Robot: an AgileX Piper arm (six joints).
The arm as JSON. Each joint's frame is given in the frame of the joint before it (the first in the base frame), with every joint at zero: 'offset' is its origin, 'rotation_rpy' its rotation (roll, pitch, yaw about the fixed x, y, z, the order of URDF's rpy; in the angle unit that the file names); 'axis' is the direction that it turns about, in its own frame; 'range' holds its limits. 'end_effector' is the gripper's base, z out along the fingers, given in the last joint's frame.
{
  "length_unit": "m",
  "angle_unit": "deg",
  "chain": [
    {
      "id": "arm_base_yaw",
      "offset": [
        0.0,
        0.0,
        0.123
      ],
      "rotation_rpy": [
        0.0,
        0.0,
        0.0
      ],
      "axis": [
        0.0,
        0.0,
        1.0
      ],
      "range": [
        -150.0,
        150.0
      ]
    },
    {
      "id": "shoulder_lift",
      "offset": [
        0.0,
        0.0,
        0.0
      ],
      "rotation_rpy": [
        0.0,
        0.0,
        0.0
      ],
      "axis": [
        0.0,
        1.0,
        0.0
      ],
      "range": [
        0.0,
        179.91
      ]
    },
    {
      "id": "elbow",
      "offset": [
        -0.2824,
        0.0,
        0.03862
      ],
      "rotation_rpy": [
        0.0,
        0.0,
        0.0
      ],
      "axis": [
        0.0,
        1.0,
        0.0
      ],
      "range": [
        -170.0,
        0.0
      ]
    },
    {
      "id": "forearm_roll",
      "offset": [
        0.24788,
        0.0,
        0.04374
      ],
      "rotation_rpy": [
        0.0,
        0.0,
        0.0
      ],
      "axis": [
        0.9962,
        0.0,
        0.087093
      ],
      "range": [
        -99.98,
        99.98
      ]
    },
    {
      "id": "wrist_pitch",
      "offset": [
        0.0,
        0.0,
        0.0
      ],
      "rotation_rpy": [
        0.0,
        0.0,
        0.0
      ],
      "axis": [
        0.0,
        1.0,
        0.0
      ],
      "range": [
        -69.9,
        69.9
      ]
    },
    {
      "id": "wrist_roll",
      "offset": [
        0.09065,
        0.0,
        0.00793
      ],
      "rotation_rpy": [
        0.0,
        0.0,
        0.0
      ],
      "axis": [
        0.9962,
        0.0,
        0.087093
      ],
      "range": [
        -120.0,
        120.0
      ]
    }
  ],
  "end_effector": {
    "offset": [
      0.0,
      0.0,
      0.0
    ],
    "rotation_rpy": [
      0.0,
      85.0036,
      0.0
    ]
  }
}
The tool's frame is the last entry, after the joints.
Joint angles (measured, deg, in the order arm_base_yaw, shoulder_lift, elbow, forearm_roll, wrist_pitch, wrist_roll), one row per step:
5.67, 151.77, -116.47, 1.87, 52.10, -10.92
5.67, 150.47, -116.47, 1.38, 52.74, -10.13
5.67, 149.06, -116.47, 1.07, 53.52, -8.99
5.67, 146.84, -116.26, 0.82, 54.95, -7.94
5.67, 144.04, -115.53, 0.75, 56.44, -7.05
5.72, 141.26, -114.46, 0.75, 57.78, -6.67
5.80, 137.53, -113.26, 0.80, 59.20, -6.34
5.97, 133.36, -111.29, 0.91, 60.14, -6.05
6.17, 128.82, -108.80, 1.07, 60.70, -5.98
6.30, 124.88, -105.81, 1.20, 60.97, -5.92
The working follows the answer.
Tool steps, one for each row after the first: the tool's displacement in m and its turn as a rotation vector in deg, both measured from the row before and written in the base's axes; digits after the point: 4 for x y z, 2 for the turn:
0.0011, -0.0005, 0.0114, -0.24, -0.67, -0.52
0.0008, -0.0003, 0.0123, -0.03, -0.62, -0.97
-0.0004, -0.0003, 0.0184, 0.01, -0.57, -0.90
-0.0023, -0.0003, 0.0212, 0.15, -0.56, -0.83
-0.0040, 0.0001, 0.0193, 0.11, -0.36, -0.31
-0.0054, 0.0002, 0.0266, 0.23, -1.09, -0.24
-0.0084, 0.0008, 0.0264, 0.30, -1.23, -0.13
-0.0110, 0.0008, 0.0264, 0.33, -1.46, 0.10
-0.0123, -0.0001, 0.0182, 0.22, -0.66, 0.04

Tool pose at each row, in the base's axes (x y z in m, rotation vector in deg; rounded; the steps above come from the unrounded poses):
0.5040, 0.0524, 0.0248, -23.30, 170.75, 1.81
0.5051, 0.0519, 0.0362, -22.48, 170.22, 1.25
0.5059, 0.0516, 0.0485, -20.98, 169.80, 0.97
0.5056, 0.0513, 0.0669, -19.59, 169.39, 0.78
0.5033, 0.0510, 0.0881, -18.30, 168.96, 0.80
0.4993, 0.0510, 0.1074, -17.80, 168.64, 0.86
0.4939, 0.0513, 0.1340, -17.32, 167.58, 0.99
0.4855, 0.0520, 0.1605, -16.98, 166.34, 1.21
0.4745, 0.0528, 0.1869, -16.95, 164.85, 1.48
0.4622, 0.0527, 0.2050, -16.93, 164.17, 1.69

